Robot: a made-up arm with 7 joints.
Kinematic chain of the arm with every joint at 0, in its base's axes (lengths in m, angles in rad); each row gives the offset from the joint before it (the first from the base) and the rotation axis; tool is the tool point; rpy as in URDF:
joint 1: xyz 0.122 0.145 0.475 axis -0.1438 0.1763 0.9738
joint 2: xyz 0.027 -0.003 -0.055 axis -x
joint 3: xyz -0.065 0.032 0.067 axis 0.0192 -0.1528 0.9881
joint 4: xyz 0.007 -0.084 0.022 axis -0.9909 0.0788 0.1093
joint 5: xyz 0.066 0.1 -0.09 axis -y
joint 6: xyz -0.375 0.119 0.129 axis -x
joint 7: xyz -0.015 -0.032 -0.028 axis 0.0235 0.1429 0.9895
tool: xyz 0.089 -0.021 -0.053 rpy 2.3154 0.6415 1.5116
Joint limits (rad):
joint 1: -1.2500..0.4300
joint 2: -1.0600..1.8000
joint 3: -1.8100..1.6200
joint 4: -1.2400..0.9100
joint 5: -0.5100..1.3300
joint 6: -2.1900..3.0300
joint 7: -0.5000..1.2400
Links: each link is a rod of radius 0.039 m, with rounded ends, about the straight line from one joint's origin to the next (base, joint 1, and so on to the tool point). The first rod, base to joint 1, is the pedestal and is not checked.
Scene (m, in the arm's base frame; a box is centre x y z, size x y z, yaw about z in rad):
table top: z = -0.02
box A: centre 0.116 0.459 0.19 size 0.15 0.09 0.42 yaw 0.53
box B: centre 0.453 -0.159 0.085 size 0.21 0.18 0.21 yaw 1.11
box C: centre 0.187 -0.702 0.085 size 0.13 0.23 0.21 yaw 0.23
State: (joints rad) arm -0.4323 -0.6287 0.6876 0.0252 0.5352 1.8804 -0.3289
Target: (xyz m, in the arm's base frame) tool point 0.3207 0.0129 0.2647
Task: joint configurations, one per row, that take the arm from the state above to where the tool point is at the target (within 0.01 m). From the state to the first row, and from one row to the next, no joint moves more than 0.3 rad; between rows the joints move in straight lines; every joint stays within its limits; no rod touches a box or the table.
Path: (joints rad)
1: -0.6367 -0.4852 0.5453 0.1313 0.3017 1.8147 -0.2294
2: -0.8412 -0.3418 0.4030 0.2374 0.0682 1.7490 -0.1299
3: -1.0456 -0.1983 0.2607 0.3435 -0.1653 1.6833 -0.0304
4: -1.2500 -0.0549 0.1185 0.4496 -0.3988 1.6176 0.0691
5: -1.2500 0.1993 -0.1123 0.5263 -0.4174 1.7653 0.0317
6: -1.2500 0.4534 -0.3430 0.6030 -0.4359 1.9130 -0.0056
7: -1.2500 0.7075 -0.5738 0.6798 -0.4544 2.0606 -0.0430
8: -1.2500 0.9617 -0.8046 0.7565 -0.4729 2.2083 -0.0804
9: -1.2500 1.2158 -1.0353 0.8333 -0.4915 2.3560 -0.1178
10: -1.2500 1.4699 -1.2661 0.9100 -0.5100 2.5037 -0.1552

